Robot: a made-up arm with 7 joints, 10 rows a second.
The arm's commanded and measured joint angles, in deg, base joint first. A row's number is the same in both.
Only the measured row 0 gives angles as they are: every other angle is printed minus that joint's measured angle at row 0.
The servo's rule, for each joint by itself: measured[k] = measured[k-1] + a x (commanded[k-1-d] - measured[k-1]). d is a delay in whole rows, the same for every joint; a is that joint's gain. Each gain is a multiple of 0.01, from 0.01 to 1. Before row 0 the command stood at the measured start. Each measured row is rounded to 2 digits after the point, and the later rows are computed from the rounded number. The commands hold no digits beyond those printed.
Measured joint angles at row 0:
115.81, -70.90, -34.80, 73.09, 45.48, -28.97, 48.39
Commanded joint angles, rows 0 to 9:
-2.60, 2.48, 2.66, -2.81, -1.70, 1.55, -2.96
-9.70, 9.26, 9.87, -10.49, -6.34, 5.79, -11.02
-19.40, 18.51, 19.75, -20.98, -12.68, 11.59, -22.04
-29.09, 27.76, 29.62, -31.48, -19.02, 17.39, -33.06
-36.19, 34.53, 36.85, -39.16, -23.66, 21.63, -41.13
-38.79, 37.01, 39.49, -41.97, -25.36, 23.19, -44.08
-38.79, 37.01, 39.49, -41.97, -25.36, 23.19, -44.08
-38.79, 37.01, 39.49, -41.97, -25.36, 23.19, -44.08
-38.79, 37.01, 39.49, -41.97, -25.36, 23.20, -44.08
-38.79, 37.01, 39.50, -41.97, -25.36, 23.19, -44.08
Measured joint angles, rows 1 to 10:
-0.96, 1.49, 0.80, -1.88, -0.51, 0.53, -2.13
-4.19, 6.15, 3.52, -7.65, -2.26, 2.32, -8.53
-9.82, 13.57, 8.39, -16.58, -5.39, 5.47, -18.26
-16.95, 22.08, 14.76, -26.56, -9.48, 9.52, -28.92
-24.07, 29.55, 21.39, -35.00, -13.73, 13.64, -37.71
-29.52, 34.03, 26.82, -39.67, -17.22, 16.89, -42.30
-32.95, 35.82, 30.62, -41.21, -19.66, 19.03, -43.58
-35.11, 36.53, 33.28, -41.72, -21.37, 20.44, -43.94
-36.47, 36.82, 35.14, -41.89, -22.57, 21.38, -44.04
-37.33, 36.93, 36.45, -41.94, -23.41, 22.00, -44.07
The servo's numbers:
d 0
a 0.37 0.60 0.30 0.67 0.30 0.34 0.72

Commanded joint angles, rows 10 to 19:
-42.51, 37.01, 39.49, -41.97, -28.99, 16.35, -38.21
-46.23, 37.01, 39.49, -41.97, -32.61, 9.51, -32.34
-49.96, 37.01, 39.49, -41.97, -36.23, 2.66, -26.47
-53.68, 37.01, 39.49, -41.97, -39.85, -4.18, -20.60
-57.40, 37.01, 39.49, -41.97, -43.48, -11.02, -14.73
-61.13, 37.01, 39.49, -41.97, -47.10, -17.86, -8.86
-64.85, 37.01, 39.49, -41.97, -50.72, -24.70, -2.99
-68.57, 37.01, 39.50, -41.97, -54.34, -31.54, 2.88
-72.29, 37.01, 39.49, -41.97, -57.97, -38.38, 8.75
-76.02, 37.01, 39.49, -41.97, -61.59, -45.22, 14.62
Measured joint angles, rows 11 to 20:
-39.25, 36.98, 37.36, -41.96, -25.08, 20.08, -39.85
-41.83, 37.00, 38.00, -41.97, -27.34, 16.49, -34.44
-44.84, 37.01, 38.45, -41.97, -30.01, 11.79, -28.70
-48.11, 37.01, 38.76, -41.97, -32.96, 6.36, -22.87
-51.55, 37.01, 38.98, -41.97, -36.12, 0.45, -17.01
-55.09, 37.01, 39.13, -41.97, -39.41, -5.78, -11.14
-58.70, 37.01, 39.24, -41.97, -42.80, -12.21, -5.27
-62.35, 37.01, 39.32, -41.97, -46.26, -18.78, 0.60
-66.03, 37.01, 39.37, -41.97, -49.77, -25.44, 6.47
-69.73, 37.01, 39.41, -41.97, -53.32, -32.17, 12.34

